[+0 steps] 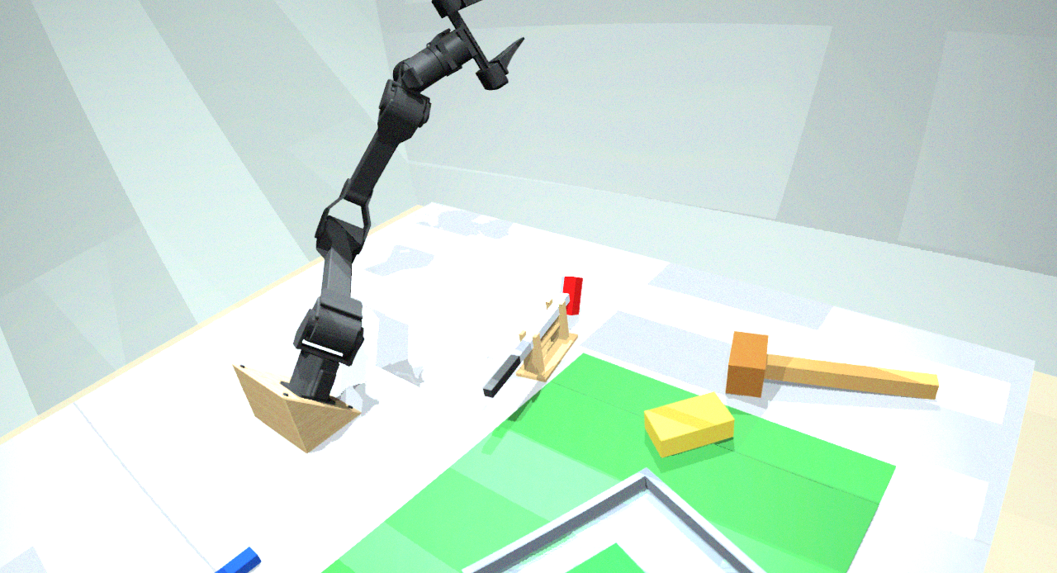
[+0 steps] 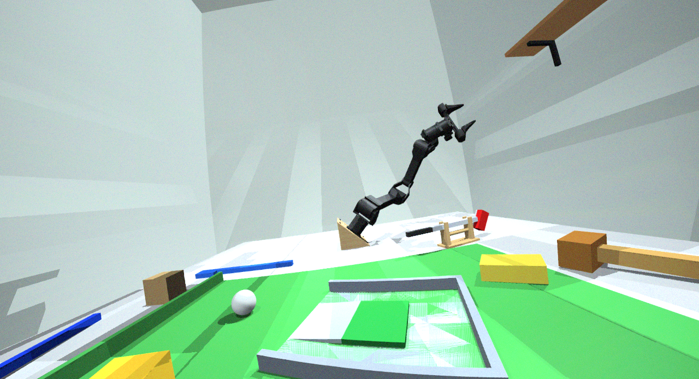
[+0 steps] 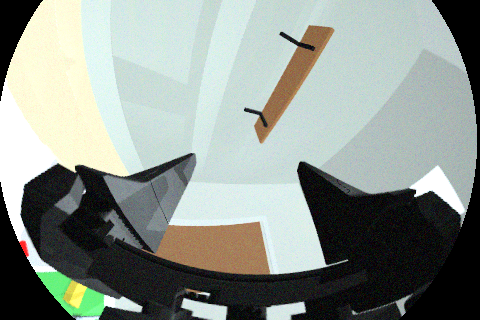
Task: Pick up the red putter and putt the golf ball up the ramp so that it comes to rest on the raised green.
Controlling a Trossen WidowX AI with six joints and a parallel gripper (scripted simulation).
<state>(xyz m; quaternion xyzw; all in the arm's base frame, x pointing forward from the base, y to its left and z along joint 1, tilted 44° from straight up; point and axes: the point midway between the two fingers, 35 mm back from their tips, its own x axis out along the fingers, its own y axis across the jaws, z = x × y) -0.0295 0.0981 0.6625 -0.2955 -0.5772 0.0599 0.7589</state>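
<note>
Now: the red putter 41 cm below my gripper tip, 26 cm to the right of it and 23 cm ahead of it. Round my gripper tip: wooden rack: 43 cm below, 25 cm to the right, 23 cm ahead; yellow block: 50 cm ahead, 45 cm below, 28 cm to the right; grey frame: 57 cm ahead, 51 cm to the right, 46 cm below.
</note>
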